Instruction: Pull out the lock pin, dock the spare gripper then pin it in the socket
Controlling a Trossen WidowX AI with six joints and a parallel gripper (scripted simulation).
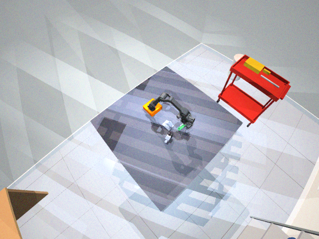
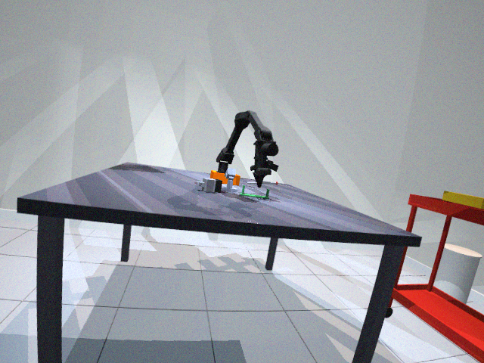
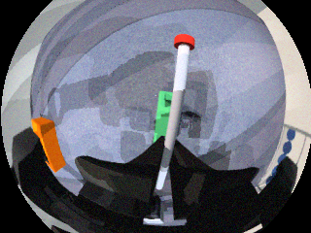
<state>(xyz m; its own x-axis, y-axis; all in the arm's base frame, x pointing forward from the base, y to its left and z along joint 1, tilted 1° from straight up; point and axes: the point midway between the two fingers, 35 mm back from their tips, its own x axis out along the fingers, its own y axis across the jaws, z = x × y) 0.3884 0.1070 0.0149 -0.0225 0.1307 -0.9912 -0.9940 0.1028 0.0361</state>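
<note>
My gripper tip is now 20 mm above the green cradle and 10 mm to the left of it. From my gripper tip the other things lie so: spare gripper: 240 mm to the right, 20 mm below, 10 mm behind; then mount: 120 mm to the right, 110 mm behind, 10 mm above.
</note>
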